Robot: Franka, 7 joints.
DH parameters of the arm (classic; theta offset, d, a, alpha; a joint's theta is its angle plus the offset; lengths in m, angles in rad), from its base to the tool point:
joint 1: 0 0.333 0 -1.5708
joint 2: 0 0 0 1.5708
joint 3: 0 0.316 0.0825 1.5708
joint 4: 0 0 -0.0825 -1.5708
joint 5: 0 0.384 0 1.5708
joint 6: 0 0 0.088 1.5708
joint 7: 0 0.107 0 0
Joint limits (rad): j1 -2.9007..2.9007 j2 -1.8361..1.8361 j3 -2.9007..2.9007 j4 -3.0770..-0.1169 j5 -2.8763..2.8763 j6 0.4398..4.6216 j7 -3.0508..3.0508
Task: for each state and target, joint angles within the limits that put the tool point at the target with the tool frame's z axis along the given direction. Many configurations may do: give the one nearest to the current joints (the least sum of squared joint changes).
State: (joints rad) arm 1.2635 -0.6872 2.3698 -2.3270 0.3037 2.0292 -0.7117
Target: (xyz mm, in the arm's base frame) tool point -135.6 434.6 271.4 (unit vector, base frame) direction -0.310 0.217 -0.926
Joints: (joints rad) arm 0.3113 -0.3522 1.6423 -2.5262 1.2331 2.5693 -0.7117
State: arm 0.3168 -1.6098 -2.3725 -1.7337 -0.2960 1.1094 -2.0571
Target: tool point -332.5 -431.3 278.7 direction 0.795 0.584 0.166
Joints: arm 0.0095 -1.3389 -1.9242 -1.4313 0.1918 0.7125 -2.0571
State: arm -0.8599 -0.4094 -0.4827 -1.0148 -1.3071 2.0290 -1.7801
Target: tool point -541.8 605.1 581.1 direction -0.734 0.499 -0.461
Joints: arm -1.2362 -1.3838 -1.1763 -0.6535 -1.7878 2.2757 -1.7801
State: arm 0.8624 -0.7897 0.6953 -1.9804 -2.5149 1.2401 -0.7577
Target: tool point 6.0 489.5 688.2 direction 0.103 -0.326 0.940
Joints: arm 0.6613 -0.1144 0.9091 -2.0908 -2.8763 0.8012 -0.7577
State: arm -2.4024 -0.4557 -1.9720 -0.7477 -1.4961 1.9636 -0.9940
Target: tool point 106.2 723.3 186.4 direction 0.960 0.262 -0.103
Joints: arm -2.0125 -1.0042 -2.5683 -1.4393 -2.0856 1.5904 -0.9940
